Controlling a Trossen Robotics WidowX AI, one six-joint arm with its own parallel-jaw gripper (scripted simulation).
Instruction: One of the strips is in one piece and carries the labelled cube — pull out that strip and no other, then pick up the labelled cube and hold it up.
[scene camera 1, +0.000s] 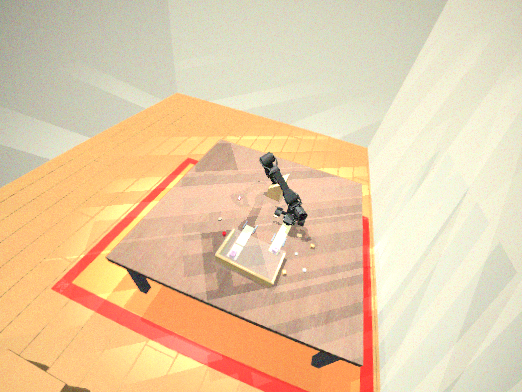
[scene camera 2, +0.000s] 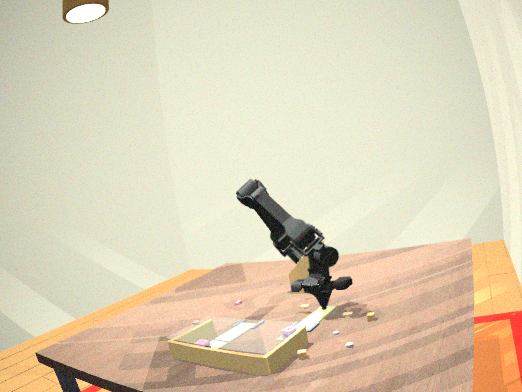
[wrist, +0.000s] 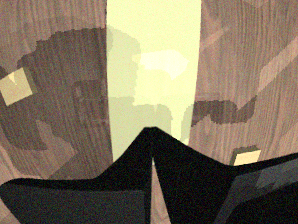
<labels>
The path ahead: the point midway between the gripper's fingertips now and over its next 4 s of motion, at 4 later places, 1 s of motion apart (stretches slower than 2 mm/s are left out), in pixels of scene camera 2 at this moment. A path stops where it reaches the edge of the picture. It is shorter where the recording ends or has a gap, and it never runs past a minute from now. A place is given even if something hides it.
My gripper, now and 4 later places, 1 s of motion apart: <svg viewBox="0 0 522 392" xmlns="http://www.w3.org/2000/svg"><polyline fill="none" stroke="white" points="324,309 328,306 319,298 302,306 293,319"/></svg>
</labels>
